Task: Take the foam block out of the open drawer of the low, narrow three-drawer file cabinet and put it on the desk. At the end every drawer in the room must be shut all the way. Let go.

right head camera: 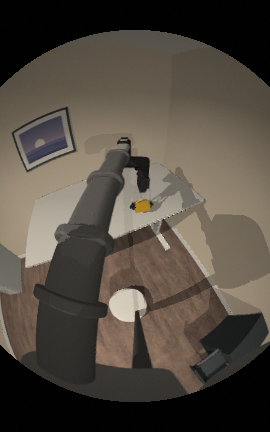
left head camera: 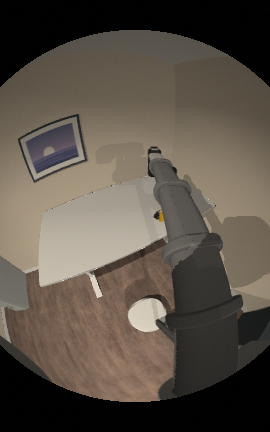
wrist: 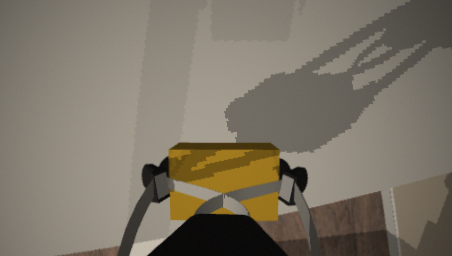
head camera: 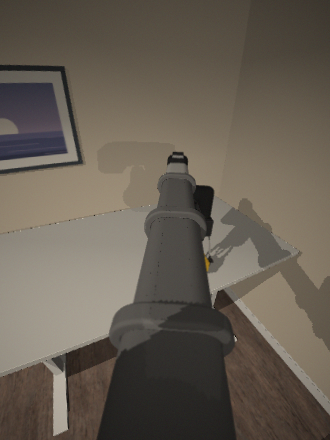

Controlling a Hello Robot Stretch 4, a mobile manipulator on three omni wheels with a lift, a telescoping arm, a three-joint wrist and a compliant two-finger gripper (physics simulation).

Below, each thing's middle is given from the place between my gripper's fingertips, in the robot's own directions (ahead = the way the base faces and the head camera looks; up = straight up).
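Scene:
Yellow foam block [wrist: 223,167], 2 cm above my hand. Framed picture [left head camera: 58,144], from my hand: 34 cm ahead, 86 cm to the left, 48 cm above.

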